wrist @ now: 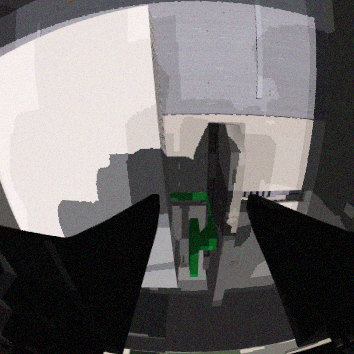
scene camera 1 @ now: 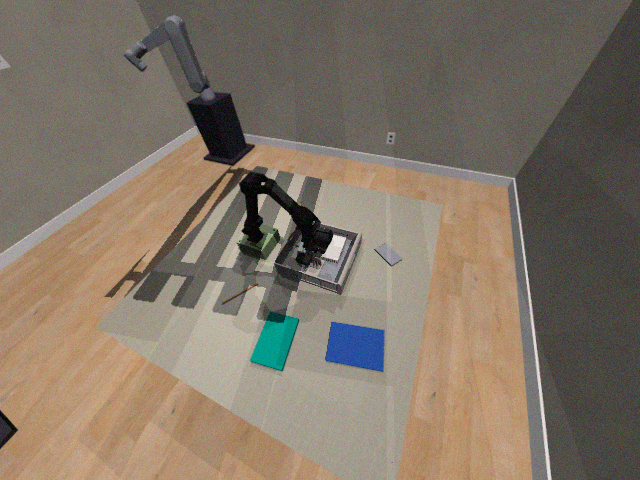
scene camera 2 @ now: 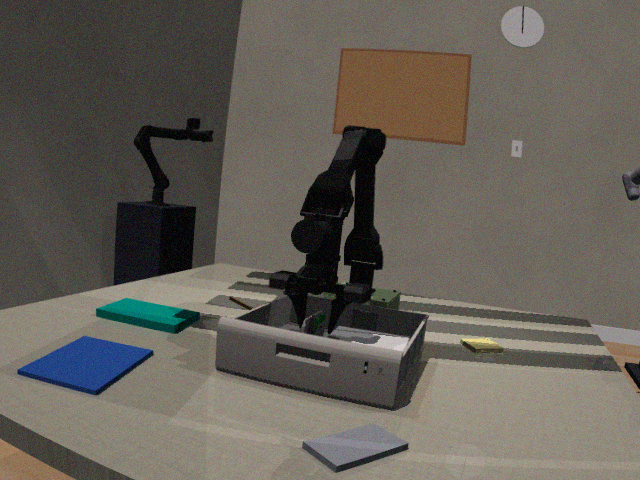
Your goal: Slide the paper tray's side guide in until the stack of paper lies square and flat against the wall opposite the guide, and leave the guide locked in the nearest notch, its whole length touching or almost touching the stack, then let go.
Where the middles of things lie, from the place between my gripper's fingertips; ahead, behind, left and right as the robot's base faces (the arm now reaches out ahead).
My hand is 10 mm past the side guide [wrist: 226, 153] and 10 mm above it. Also, from my hand: white paper stack [scene camera 2: 383, 340]: 100 mm to the left, 20 mm below; teal pad [scene camera 2: 164, 318]: 390 mm to the right, 40 mm below, 10 mm ahead; grey pad [scene camera 2: 362, 445]: 320 mm ahead, 180 mm to the left, 50 mm below.
